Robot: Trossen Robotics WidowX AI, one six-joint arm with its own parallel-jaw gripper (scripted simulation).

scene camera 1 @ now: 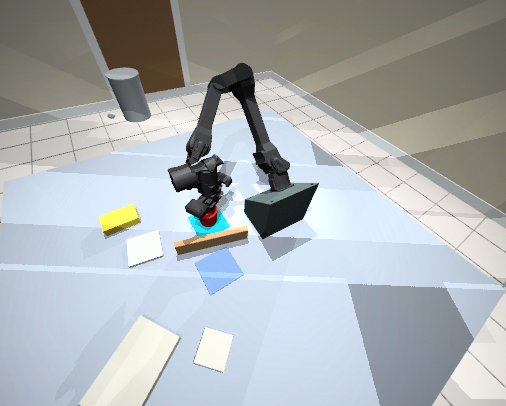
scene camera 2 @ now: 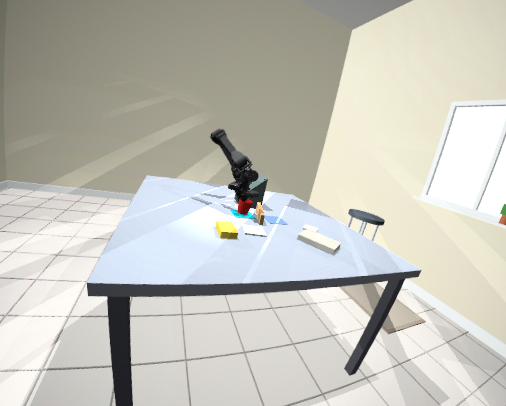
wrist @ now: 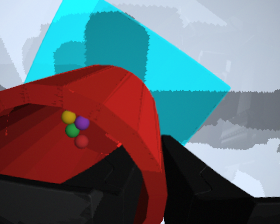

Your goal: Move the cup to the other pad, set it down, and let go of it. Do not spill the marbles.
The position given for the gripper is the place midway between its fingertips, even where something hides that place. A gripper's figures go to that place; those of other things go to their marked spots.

Scene:
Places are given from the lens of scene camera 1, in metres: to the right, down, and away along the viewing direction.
gripper (scene camera 1: 212, 209): -0.15, 0.02, 0.74
white card (scene camera 1: 213, 351): -0.10, 0.37, 0.51
yellow block (scene camera 1: 118, 220): -0.46, 0.06, 0.70
blue pad (scene camera 1: 219, 269): -0.10, 0.21, 0.65
The marked spots on the yellow block and the blue pad are 0.38 m apart.

